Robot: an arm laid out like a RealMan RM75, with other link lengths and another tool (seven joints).
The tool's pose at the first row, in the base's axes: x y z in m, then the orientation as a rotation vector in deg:
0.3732, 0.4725, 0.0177, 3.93, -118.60, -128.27
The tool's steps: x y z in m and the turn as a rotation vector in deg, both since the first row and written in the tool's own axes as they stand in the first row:
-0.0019, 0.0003, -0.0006, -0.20, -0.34, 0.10
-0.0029, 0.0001, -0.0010, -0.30, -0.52, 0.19
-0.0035, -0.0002, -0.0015, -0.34, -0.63, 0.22
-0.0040, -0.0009, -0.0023, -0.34, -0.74, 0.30
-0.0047, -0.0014, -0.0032, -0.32, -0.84, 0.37
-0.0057, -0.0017, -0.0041, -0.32, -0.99, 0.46
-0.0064, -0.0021, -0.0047, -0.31, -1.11, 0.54
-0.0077, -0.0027, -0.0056, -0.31, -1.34, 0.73
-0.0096, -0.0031, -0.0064, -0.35, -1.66, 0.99
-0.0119, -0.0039, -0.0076, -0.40, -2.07, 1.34
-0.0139, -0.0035, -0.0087, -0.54, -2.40, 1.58
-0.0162, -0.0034, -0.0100, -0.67, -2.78, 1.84
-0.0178, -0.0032, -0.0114, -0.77, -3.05, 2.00
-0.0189, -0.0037, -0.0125, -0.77, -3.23, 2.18
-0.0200, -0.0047, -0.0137, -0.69, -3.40, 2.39
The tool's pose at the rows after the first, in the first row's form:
0.3752, 0.4721, 0.0179, 3.43, -118.50, -128.59
0.3762, 0.4718, 0.0176, 3.13, -118.44, -128.72
0.3768, 0.4714, 0.0173, 2.98, -118.43, -128.80
0.3774, 0.4707, 0.0165, 2.77, -118.45, -128.81
0.3781, 0.4699, 0.0159, 2.59, -118.49, -128.80
0.3792, 0.4691, 0.0155, 2.33, -118.53, -128.82
0.3799, 0.4686, 0.0150, 2.11, -118.56, -128.82
0.3813, 0.4679, 0.0143, 1.66, -118.59, -128.83
0.3832, 0.4673, 0.0138, 1.02, -118.59, -128.87
0.3856, 0.4664, 0.0129, 0.20, -118.58, -128.91
0.3877, 0.4655, 0.0131, -0.43, -118.47, -129.07
0.3901, 0.4644, 0.0130, -1.14, -118.39, -129.23
0.3919, 0.4632, 0.0131, -1.61, -118.33, -129.37
0.3931, 0.4622, 0.0125, -2.00, -118.33, -129.35
0.3942, 0.4612, 0.0113, -2.41, -118.41, -129.22

